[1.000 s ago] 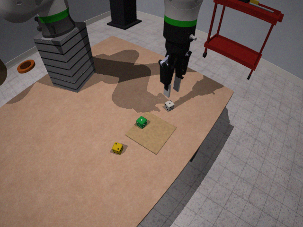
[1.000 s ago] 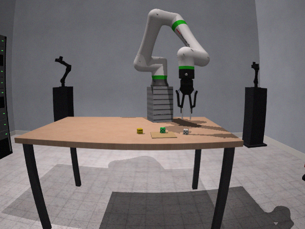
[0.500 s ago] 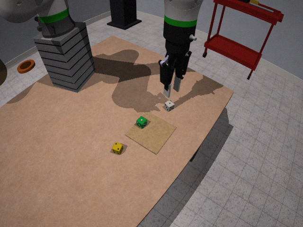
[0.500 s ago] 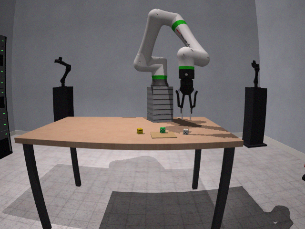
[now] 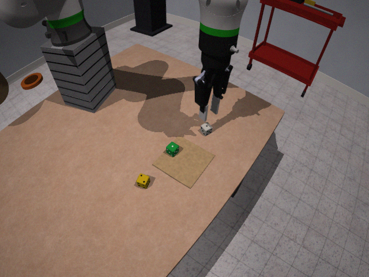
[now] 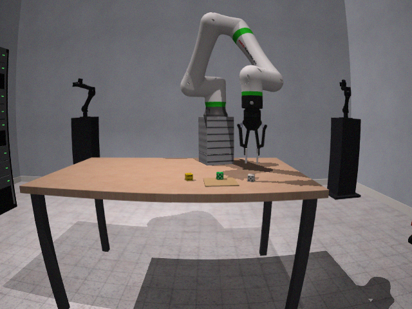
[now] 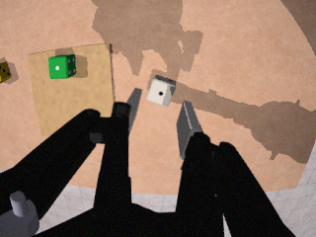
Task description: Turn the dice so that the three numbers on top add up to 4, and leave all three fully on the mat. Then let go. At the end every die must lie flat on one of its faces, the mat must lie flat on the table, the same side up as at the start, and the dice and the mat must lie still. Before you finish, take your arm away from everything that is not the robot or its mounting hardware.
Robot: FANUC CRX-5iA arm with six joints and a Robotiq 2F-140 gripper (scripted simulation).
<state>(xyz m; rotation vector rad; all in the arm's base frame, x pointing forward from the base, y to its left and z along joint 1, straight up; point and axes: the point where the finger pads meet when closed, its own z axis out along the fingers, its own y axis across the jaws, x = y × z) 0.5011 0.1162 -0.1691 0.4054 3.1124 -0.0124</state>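
My hand is 10 cm above the white die. The rest, counted from my hand: green die: 4 cm behind, 14 cm to the right, 9 cm below; yellow die: 4 cm behind, 27 cm to the right, 10 cm below; tan mat: 1 cm ahead, 14 cm to the right, 11 cm below.
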